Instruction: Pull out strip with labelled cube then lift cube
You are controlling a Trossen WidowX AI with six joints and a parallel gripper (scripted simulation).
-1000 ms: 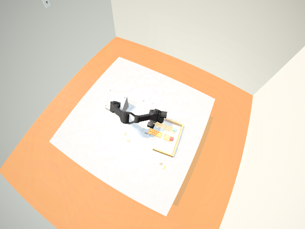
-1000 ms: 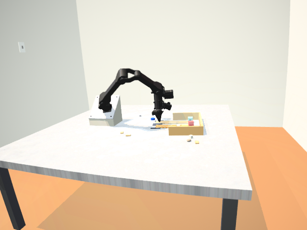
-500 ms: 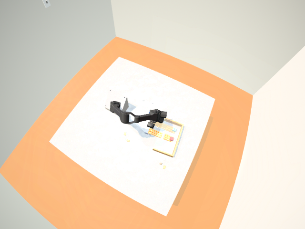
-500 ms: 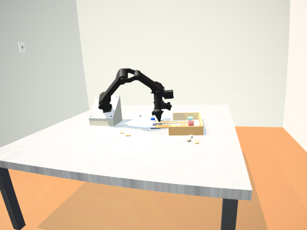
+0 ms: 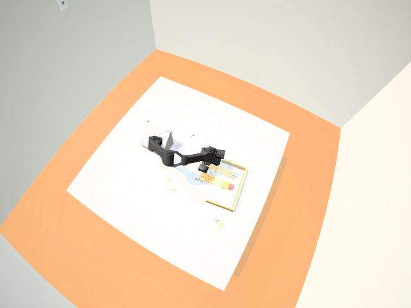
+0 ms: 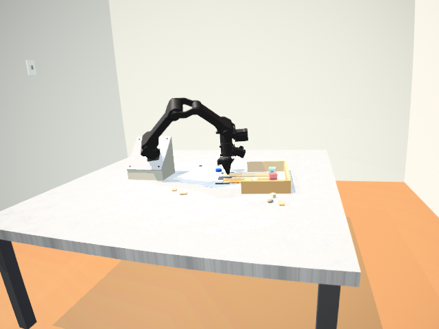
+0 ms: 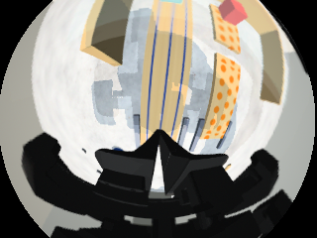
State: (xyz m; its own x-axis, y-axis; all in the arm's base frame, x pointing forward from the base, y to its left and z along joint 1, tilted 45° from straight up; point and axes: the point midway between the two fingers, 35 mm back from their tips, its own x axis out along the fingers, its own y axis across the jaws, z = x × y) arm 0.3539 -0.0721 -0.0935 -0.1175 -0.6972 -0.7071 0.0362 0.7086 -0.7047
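The strip lies 10 cm ahead of my gripper tip. The rest, counted from my gripper tip: blue disc: 6 cm behind, 8 cm to the left; then red cube: 21 cm ahead, 10 cm to the right, 2 cm above; then labelled cube: 21 cm ahead, 2 cm above.
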